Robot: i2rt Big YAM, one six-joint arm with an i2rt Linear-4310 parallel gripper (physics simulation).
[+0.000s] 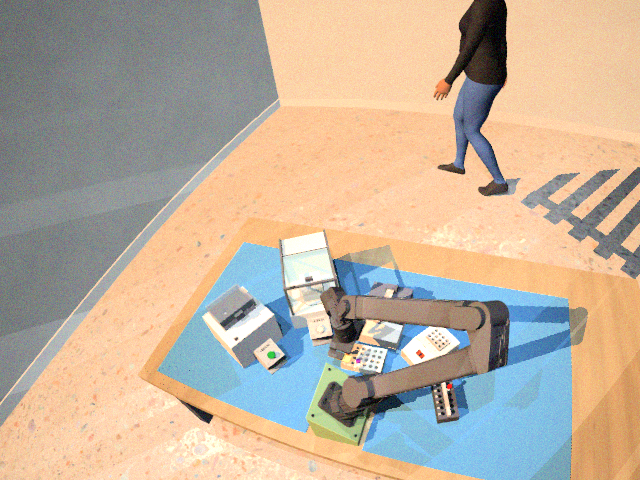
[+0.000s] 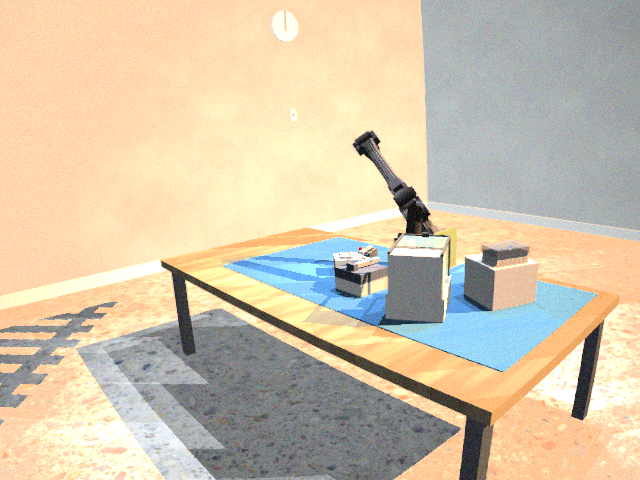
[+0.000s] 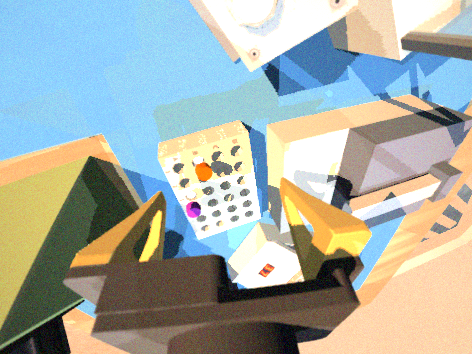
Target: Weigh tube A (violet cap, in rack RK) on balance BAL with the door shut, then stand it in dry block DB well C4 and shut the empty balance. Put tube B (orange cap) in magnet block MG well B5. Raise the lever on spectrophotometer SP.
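Observation:
The rack RK (image 1: pixel 379 356) (image 3: pixel 254 214) stands in front of balance BAL (image 1: pixel 307 258) (image 2: pixel 415 286). Tube A's violet cap (image 1: pixel 358 361) (image 3: pixel 193 209) and tube B's orange cap (image 3: pixel 203 172) show in the rack. My gripper (image 3: pixel 222 190) is open and empty above the rack. The balance has a glass upper case; I cannot tell its door's state. The dry block DB (image 1: pixel 413 351) (image 3: pixel 250 267) has a red display. The magnet block MG (image 1: pixel 445 408) is dark with rows of wells. A box with a grey cover and a lever-like bar, apparently SP (image 1: pixel 382 333) (image 2: pixel 361 281) (image 3: pixel 310 160), stands beside the rack.
A white-and-grey device (image 1: pixel 253 330) (image 2: pixel 501 281) with a green button (image 1: pixel 271 354) stands left of the balance. The arm's green base (image 1: pixel 323 408) (image 3: pixel 35 220) is close to the rack. A red-topped item (image 1: pixel 449 385) is at the magnet block. A person (image 1: pixel 480 77) stands beyond the table.

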